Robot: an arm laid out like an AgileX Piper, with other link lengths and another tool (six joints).
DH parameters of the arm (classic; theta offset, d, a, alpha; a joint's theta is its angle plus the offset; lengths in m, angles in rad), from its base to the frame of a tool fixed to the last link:
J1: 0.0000 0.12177 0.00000 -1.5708
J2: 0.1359 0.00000 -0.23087 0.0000
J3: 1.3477 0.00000 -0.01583 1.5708
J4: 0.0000 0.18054 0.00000 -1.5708
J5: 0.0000 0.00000 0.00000 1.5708
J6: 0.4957 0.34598 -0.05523 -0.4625
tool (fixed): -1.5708 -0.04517 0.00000 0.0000
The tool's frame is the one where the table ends.
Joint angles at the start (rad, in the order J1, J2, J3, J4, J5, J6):
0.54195, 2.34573, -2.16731, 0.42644, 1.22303, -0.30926
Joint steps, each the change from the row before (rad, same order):
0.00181, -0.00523, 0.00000, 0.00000, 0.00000, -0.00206
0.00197, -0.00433, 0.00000, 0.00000, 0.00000, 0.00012
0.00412, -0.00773, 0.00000, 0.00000, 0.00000, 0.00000
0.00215, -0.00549, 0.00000, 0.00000, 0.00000, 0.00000
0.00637, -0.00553, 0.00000, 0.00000, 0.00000, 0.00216
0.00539, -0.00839, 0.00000, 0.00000, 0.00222, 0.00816
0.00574, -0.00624, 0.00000, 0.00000, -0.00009, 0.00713
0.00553, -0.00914, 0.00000, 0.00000, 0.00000, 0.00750
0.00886, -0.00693, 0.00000, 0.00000, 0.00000, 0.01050
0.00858, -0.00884, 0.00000, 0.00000, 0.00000, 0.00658
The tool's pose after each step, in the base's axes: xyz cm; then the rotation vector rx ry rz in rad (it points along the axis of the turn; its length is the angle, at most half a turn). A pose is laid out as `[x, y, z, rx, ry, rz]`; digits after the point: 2 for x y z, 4 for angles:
[37.72, 32.67, -0.58, -1.8798, 1.3790, 0.8090]
[37.70, 32.77, -0.36, -1.8802, 1.3738, 0.8074]
[37.65, 32.98, 0.02, -1.8816, 1.3637, 0.8047]
[37.64, 33.09, 0.29, -1.8819, 1.3572, 0.8025]
[37.48, 33.36, 0.56, -1.8839, 1.3493, 0.8025]
[37.32, 33.55, 0.92, -1.8805, 1.3467, 0.8026]
[37.18, 33.76, 1.21, -1.8776, 1.3437, 0.8023]
[37.08, 33.98, 1.64, -1.8734, 1.3387, 0.8005]
[36.83, 34.29, 1.95, -1.8700, 1.3359, 0.8020]
[36.61, 34.63, 2.37, -1.8690, 1.3277, 0.8020]

